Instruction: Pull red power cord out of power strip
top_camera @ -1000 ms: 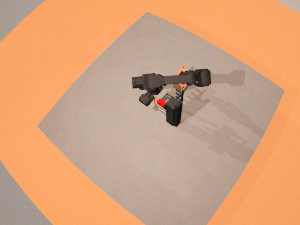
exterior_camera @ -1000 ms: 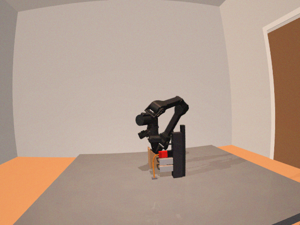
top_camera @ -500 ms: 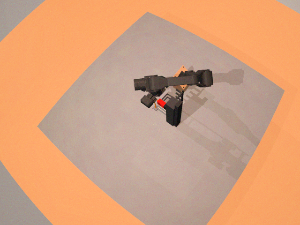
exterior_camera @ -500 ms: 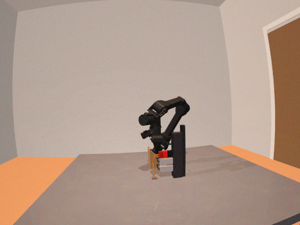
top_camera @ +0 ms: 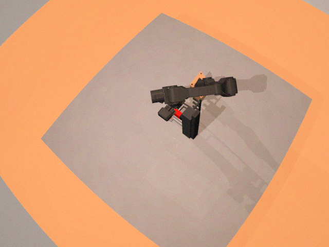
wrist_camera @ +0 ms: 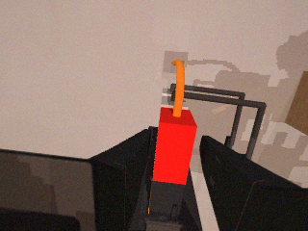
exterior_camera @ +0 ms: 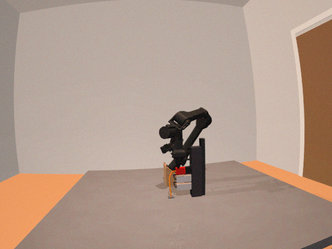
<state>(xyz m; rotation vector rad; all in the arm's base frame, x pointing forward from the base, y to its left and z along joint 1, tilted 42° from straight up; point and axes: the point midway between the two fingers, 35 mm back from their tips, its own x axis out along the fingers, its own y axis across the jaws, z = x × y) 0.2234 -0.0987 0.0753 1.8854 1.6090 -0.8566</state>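
The red plug lies 30 mm to the left of my gripper tip and 10 mm below it. Round my gripper tip: small grey piece 10 mm behind, 40 mm to the right, 160 mm below.
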